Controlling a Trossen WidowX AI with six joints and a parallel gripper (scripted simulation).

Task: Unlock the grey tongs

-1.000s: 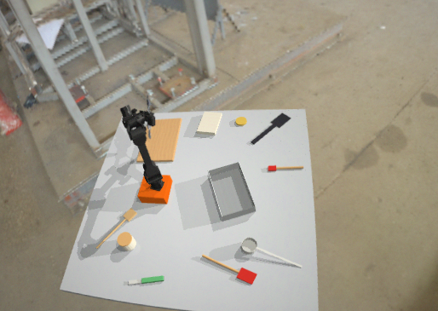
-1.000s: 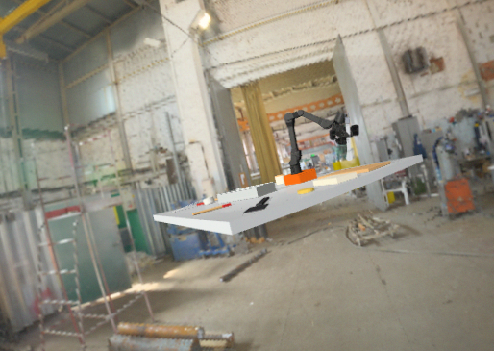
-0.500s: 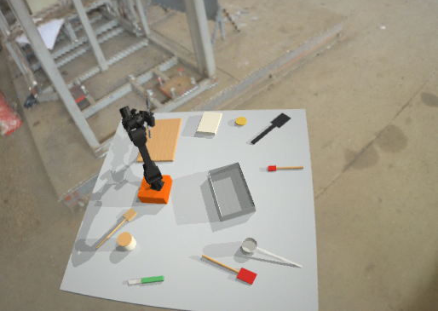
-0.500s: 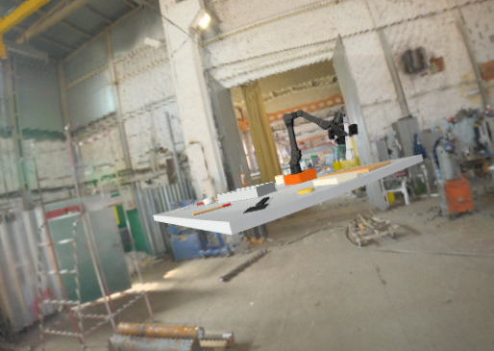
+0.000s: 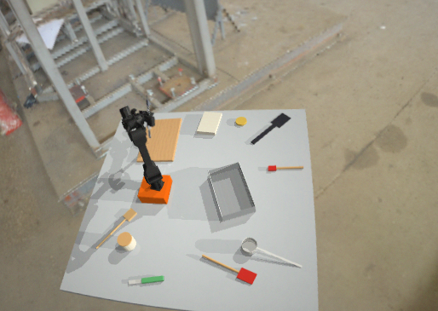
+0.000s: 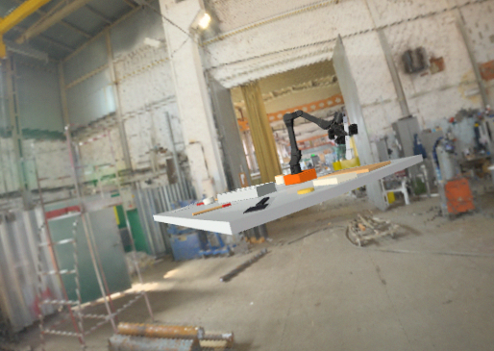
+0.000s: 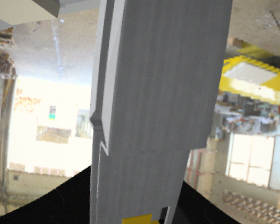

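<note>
Right now the wooden board is 1 cm ahead of my gripper tip, 3 cm to the right of it and 21 cm below it. Round my gripper tip: yellow lock piece 1 cm behind, 3 cm to the right, 1 cm above; then cream block 29 cm ahead, 16 cm to the left, 20 cm below; then grey roasting tin 57 cm ahead, 32 cm to the right, 19 cm below.
</note>
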